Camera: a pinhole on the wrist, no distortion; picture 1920 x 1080 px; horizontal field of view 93.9 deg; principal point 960.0 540.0 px. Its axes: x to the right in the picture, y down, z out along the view. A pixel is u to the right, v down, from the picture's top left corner.
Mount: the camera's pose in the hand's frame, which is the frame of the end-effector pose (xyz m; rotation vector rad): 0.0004 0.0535 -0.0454 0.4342 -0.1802 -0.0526
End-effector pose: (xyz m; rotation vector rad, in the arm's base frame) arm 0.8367 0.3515 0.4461 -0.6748 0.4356 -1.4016
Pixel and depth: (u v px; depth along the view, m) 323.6 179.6 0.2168
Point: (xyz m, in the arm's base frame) 0.7901 0.5521 0.5561
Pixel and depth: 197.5 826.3 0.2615
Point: 0.9519 0.6464 0.5288
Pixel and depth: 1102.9 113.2 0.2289
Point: 0.8053 0.3748 0.6279
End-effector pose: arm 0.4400 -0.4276 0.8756 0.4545 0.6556 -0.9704
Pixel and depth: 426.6 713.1 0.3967
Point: 0.3928 -0.4423 1.3018
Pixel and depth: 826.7 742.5 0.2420
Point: 0.4706 -0.4936 1.0658
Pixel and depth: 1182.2 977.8 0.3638
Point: 0.6098 -0.6437 1.1288
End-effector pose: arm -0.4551 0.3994 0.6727 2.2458 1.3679 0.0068
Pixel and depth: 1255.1 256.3 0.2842
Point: -0.5158 0.4108 0.4369
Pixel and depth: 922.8 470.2 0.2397
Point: -0.4917 0.3110 0.5218
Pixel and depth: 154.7 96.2 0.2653
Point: -0.6981 0.1785 0.5947
